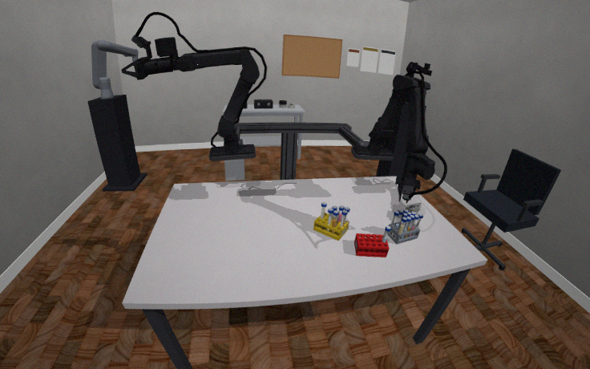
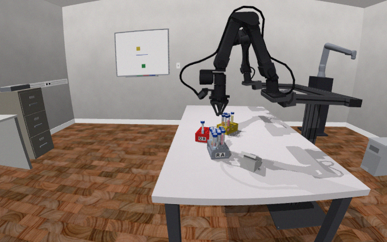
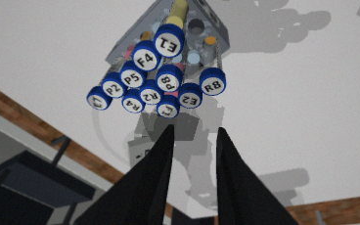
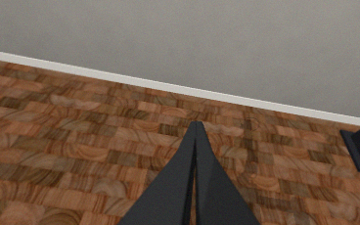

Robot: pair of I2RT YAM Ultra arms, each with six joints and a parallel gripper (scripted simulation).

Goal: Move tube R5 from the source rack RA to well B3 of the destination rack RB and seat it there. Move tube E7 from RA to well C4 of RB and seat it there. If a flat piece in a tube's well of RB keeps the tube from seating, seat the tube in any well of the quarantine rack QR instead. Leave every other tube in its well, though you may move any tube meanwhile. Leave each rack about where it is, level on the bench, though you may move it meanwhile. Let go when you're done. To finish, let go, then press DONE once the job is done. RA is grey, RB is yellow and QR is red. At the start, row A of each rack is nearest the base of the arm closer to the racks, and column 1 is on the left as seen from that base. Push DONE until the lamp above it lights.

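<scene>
The grey rack RA is 50 mm to the left of my left hand and 170 mm below it. The rest, counted from my left hand: red rack QR: 70 mm ahead, 140 mm to the right, 170 mm below; then grey button box: 150 mm behind, 170 mm to the left, 150 mm below; then yellow rack RB: 80 mm behind, 280 mm to the right, 170 mm below.
</scene>
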